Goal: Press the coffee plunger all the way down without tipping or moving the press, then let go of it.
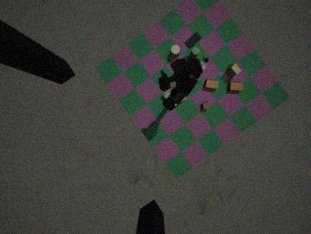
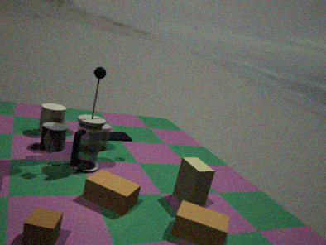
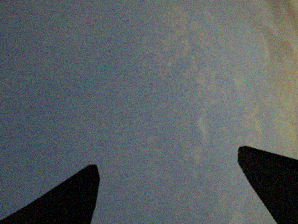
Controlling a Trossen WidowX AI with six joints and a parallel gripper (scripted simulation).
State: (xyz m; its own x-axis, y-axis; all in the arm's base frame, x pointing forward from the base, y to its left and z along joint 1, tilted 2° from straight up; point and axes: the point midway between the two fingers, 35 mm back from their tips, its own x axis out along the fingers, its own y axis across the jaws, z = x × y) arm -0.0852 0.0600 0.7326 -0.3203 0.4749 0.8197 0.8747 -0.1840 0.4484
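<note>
Right now my gripper tip is 68 cm above the coffee press and 39 cm short of it. Round my gripper tip: flat dark slab 81 cm below, 54 cm ahead, 27 cm to the left; tan upright block 76 cm below, 65 cm ahead, 17 cm to the right.
</note>
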